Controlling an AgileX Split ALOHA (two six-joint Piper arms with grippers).
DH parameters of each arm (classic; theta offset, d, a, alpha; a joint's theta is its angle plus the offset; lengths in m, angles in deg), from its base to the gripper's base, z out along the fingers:
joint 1: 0 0.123 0 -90
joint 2: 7.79 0 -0.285 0
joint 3: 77.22 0 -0.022 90
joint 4: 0 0.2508 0 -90
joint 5: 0 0 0.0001 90
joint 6: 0 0.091 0 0
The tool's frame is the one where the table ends.
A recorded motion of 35 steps. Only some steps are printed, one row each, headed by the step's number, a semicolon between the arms.
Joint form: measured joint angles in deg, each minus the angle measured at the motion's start. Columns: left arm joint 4, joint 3, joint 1, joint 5, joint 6, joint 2; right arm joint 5, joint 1, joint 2, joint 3, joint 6, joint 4.
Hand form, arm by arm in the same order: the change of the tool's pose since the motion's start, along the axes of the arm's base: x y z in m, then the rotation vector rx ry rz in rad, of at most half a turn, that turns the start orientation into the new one. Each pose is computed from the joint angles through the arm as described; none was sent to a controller.
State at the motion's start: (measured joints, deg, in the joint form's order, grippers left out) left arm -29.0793 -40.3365 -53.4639 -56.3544 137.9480 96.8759; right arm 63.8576 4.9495 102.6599 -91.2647 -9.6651 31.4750
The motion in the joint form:
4: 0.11 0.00 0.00 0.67 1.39 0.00; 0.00 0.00 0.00 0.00 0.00 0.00
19: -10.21 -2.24 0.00 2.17 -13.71 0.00; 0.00 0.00 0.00 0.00 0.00 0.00
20: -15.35 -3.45 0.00 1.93 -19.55 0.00; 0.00 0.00 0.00 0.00 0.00 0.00
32: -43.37 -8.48 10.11 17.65 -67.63 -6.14; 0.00 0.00 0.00 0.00 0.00 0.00
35: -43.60 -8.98 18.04 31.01 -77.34 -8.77; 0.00 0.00 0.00 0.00 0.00 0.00
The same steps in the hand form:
4: -0.0002 -0.0004 -0.0010 0.0273 -0.0033 -0.0047; 0.0000 0.0000 0.0000 0.0000 0.0000 0.0000
19: 0.0090 0.0044 0.0021 -0.2988 0.2046 0.1245; 0.0000 0.0000 0.0000 0.0000 0.0000 0.0000
20: 0.0133 0.0072 0.0050 -0.4508 0.2705 0.1924; 0.0000 0.0000 0.0000 0.0000 0.0000 0.0000
32: 0.0469 0.0597 0.0252 -1.6713 0.7694 0.5861; 0.0000 0.0000 0.0000 0.0000 0.0000 0.0000
35: 0.0610 0.0841 0.0315 -1.8877 0.9394 0.6232; 0.0000 0.0000 0.0000 0.0000 0.0000 0.0000

